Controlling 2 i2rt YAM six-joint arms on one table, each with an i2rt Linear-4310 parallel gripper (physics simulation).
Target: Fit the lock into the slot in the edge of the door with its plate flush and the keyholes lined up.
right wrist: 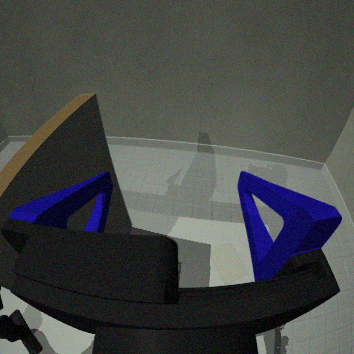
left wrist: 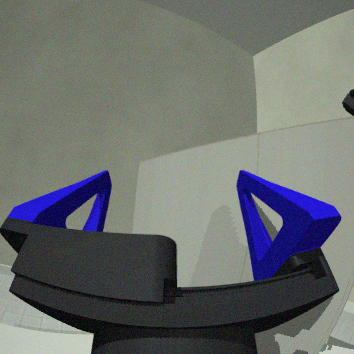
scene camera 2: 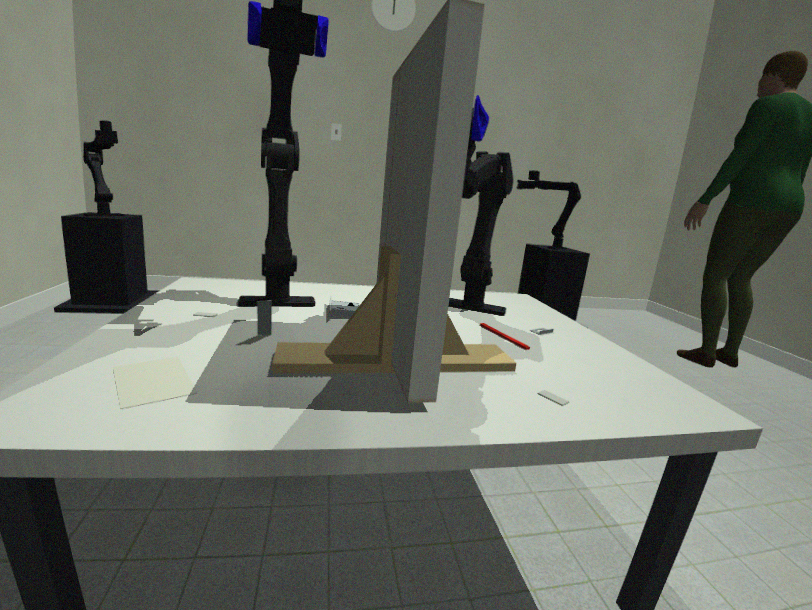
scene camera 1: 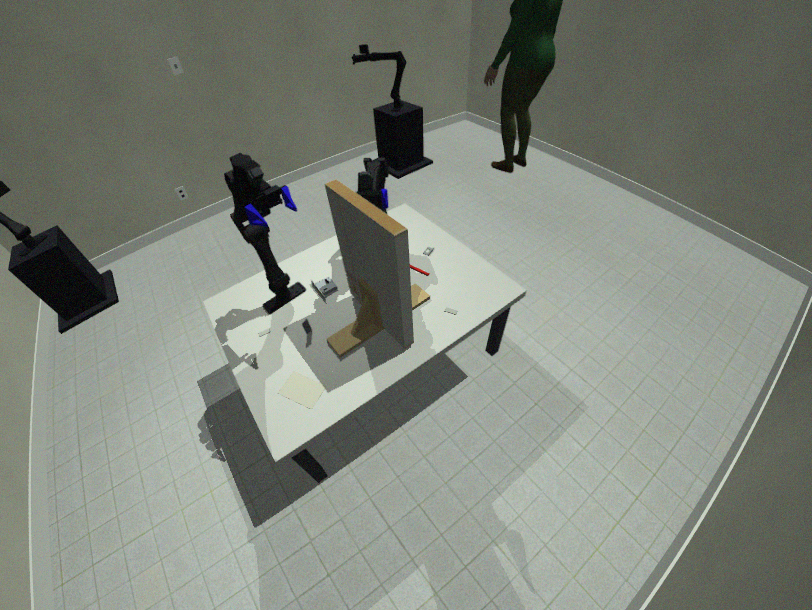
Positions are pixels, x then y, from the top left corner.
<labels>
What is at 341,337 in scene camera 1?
A wooden base.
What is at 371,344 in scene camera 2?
A wooden base.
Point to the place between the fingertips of the right gripper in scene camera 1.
282,217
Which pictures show the right gripper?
The right wrist view, scene camera 2 and scene camera 1 only.
</labels>
